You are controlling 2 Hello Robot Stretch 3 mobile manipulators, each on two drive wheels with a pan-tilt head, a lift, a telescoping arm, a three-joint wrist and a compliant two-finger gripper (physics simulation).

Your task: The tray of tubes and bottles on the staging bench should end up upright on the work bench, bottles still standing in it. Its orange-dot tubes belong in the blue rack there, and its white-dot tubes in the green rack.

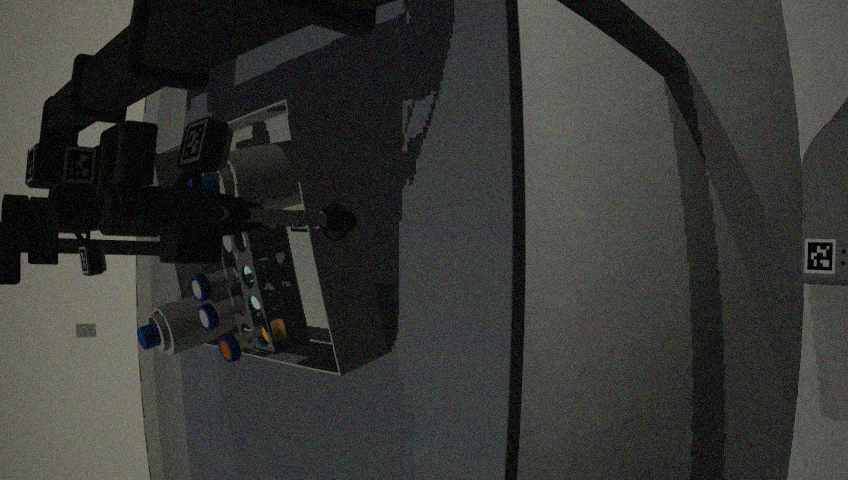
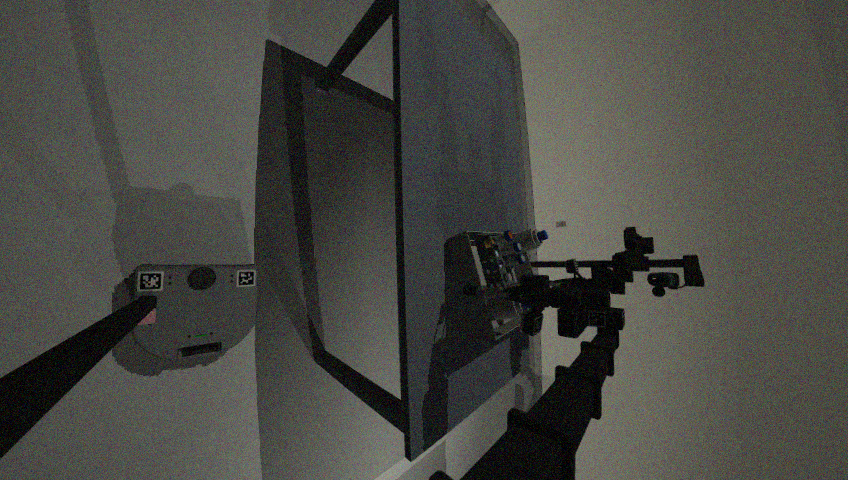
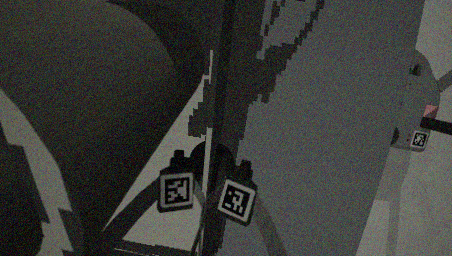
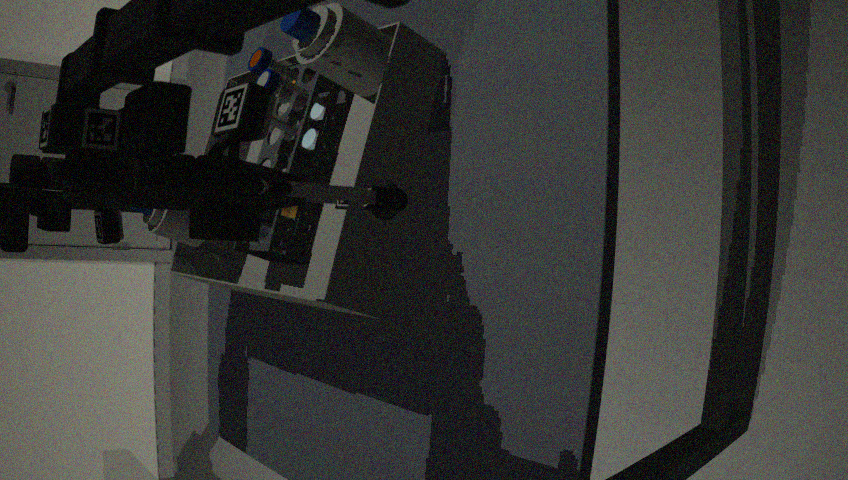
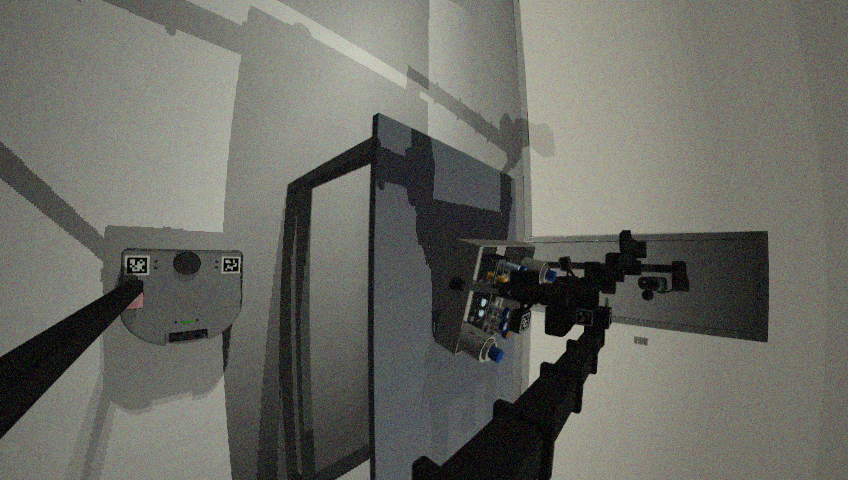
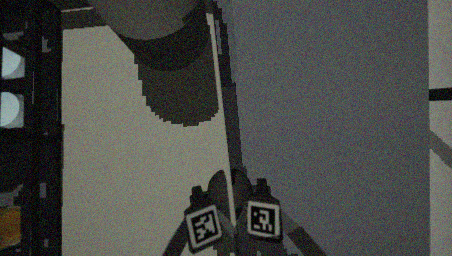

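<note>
The grey tray (image 1: 365, 297) (image 2: 459, 261) (image 4: 398, 136) (image 5: 449, 327) looks upright over a blue-grey bench top; whether it touches is unclear. r1's gripper (image 1: 309, 220) (image 3: 212, 157) is shut on one tray wall, r2's gripper (image 4: 351, 196) (image 6: 230, 190) on the opposite wall; fingers straddle the rims. Two blue-capped bottles stand at the tray's ends, one bottle (image 1: 193, 324) (image 4: 169, 223) and another bottle (image 1: 261, 172) (image 4: 351, 50). Between them are white-dot tubes (image 1: 201, 287) (image 4: 265, 78) and an orange-dot tube (image 1: 229, 348) (image 4: 257, 60). The blue and green racks do not show.
The bench top (image 1: 458, 237) (image 2: 464, 130) (image 4: 523, 178) (image 5: 404, 267) extends around the tray, with a dark front edge. The other robot's mast (image 2: 669, 261) (image 5: 651, 267) rises across the bench. A grey door (image 5: 726, 285) stands in the wall behind.
</note>
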